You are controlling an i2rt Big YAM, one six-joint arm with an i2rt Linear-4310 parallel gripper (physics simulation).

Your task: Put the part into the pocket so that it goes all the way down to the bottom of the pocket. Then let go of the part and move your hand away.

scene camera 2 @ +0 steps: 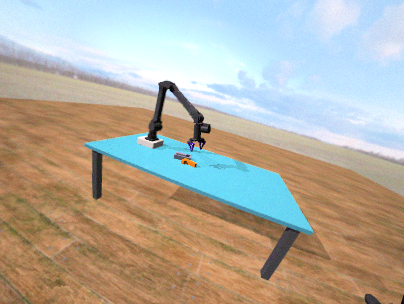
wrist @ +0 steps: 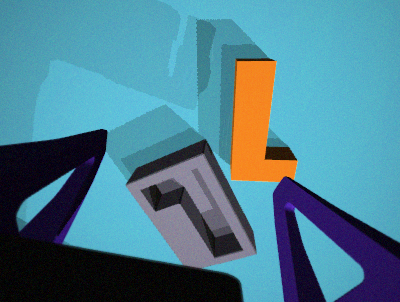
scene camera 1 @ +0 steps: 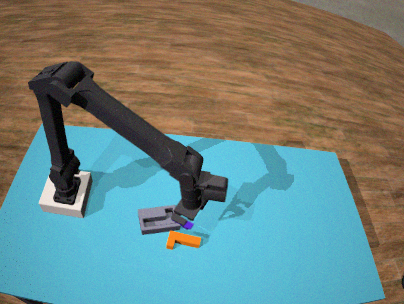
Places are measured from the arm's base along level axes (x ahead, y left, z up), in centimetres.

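Pixels of known places: gripper, fingertip midpoint: (scene camera 2: 196,150) (wrist: 197,164) (scene camera 1: 193,217); arm's base at its link origin: (scene camera 2: 151,139) (scene camera 1: 67,190).
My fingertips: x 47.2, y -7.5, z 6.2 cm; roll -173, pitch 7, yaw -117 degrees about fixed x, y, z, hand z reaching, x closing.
Note:
For each thing: its top centre in the pictures, then the offset to it from my fingertips. Level surfaces: height alone.
- orange L-shaped part at its top centre: (wrist: 268,128) (scene camera 1: 183,241) (scene camera 2: 189,161) dx -2.0, dy -5.1, dz -8.9 cm
- grey pocket block at its top centre: (wrist: 194,221) (scene camera 1: 158,217) (scene camera 2: 183,154) dx -11.3, dy +3.3, dz -8.2 cm
- blue table at its surface level: dz -11.9 cm
The orange L-shaped part (scene camera 1: 187,240) (scene camera 2: 189,163) (wrist: 251,115) lies flat on the table, outside the pocket and beside the grey pocket block (scene camera 1: 150,228) (scene camera 2: 181,156) (wrist: 172,225). The block's stepped pocket faces up and looks empty; the block is turned at an angle to the part in the wrist view. My gripper (scene camera 1: 187,216) (scene camera 2: 196,149) (wrist: 197,164) is open and empty above the table. In the wrist view the block shows between its purple fingers, and the right fingertip appears right at the lower edge of the part's short leg. In scene camera 1 the hand hides the block's right end.
The arm's white base (scene camera 1: 50,201) (scene camera 2: 149,142) stands at the far left of the blue table (scene camera 1: 300,240) (scene camera 2: 240,195). The table's edges show in both scene views. Shadows of the arm fall right of the hand. A dark object (scene camera 2: 371,299) is partly visible at the bottom right of scene camera 2.

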